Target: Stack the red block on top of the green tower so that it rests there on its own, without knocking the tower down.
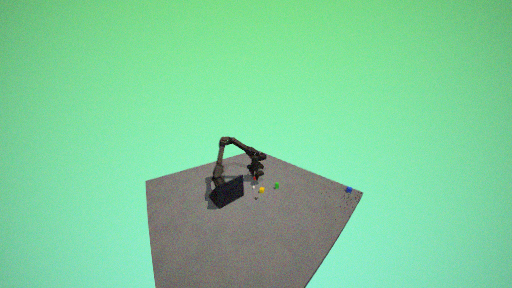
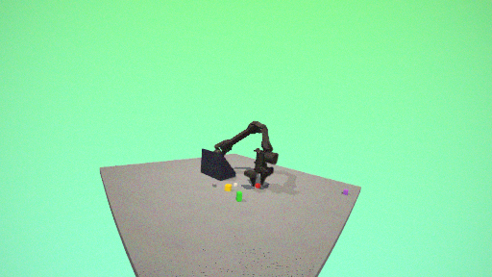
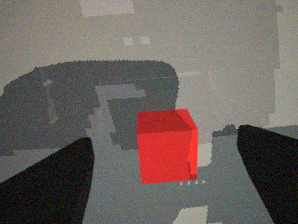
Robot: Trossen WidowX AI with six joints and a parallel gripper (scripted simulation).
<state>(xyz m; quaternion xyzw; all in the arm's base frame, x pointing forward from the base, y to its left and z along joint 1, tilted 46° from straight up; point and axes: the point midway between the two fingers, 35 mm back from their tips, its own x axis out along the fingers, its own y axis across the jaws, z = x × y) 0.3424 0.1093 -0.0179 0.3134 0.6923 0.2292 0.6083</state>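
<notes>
My gripper tip is right at the red block. From my gripper tip the other things lie so: purple block (430 mm ahead, 330 mm to the left); small white block (90 mm to the right, 90 mm behind); yellow block (170 mm to the right, 70 mm behind, 10 mm above).
</notes>
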